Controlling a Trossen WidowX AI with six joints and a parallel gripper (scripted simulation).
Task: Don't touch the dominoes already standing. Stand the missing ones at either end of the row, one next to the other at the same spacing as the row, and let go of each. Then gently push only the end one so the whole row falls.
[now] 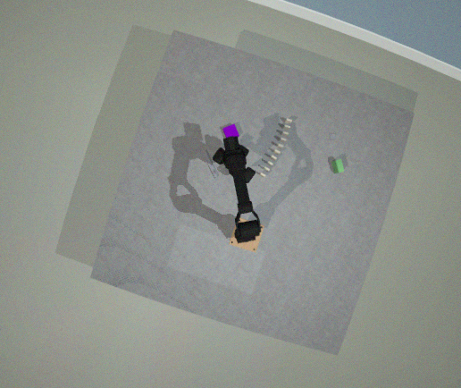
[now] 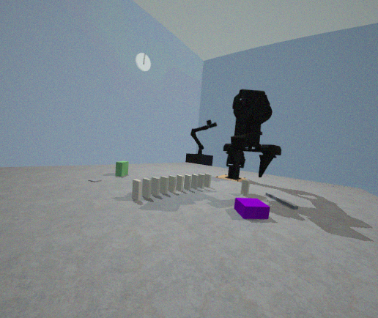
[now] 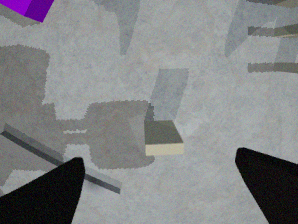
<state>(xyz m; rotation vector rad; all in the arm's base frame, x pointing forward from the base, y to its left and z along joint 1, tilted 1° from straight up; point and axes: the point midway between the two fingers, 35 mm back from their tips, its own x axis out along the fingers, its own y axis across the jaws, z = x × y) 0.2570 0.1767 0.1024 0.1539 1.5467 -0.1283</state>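
Right now the thin rod is 3 cm behind my gripper tip, 11 cm to the left of it and 6 cm below it. Also, from my gripper tip: flat grey piece 35 cm ahead, 38 cm to the right, 7 cm below.
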